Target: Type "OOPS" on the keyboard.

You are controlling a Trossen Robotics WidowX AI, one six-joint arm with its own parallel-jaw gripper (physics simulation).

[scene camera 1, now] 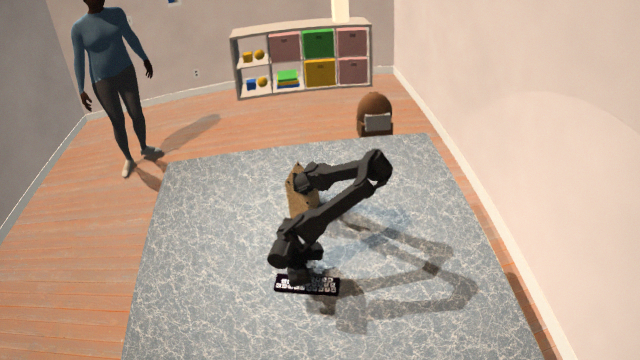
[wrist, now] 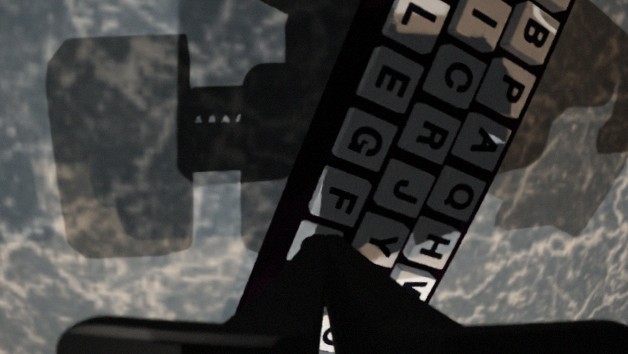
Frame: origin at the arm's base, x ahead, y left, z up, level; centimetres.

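Seen in the pictures: gripper, fingertip midpoint: [wrist: 324, 247]; arm's base at its link origin: [scene camera 1: 299, 184].
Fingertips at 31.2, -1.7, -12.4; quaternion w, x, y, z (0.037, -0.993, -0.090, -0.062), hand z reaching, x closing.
Offsets run from my fingertips to a thing's top centre, as dx, dy, dz. Level surfaces: height alone.
The black keyboard {+1.9, +2.0, +0.5} [scene camera 1: 320, 286] [wrist: 270, 245] lies on the marbled surface, with letter keys that show sideways in the wrist view. The P key {+4.6, +6.3, +0.5} [wrist: 511, 90] is at the upper right there, between B and A. My gripper [scene camera 1: 299, 283] [wrist: 324, 247] is shut and empty, pointing down over the keyboard. Its tips cover most of the key [wrist: 311, 236] beside the F key {+0.0, +1.8, +0.5} [wrist: 341, 200], and that key's letter is hidden. Part of a key {+1.1, -3.1, +0.5} [wrist: 327, 337] with a rounded letter shows between the fingers. I cannot tell whether the tips touch a key.
The keyboard lies on a grey-blue marbled surface {dz -1.2} [scene camera 1: 215, 300]. A brown board [scene camera 1: 301, 202] stands at the arm's base. A person [scene camera 1: 107, 50] stands at the back left. A shelf unit [scene camera 1: 235, 67] with coloured bins and a brown backpack [scene camera 1: 374, 106] are at the back. The arm's shadows darken several keys.
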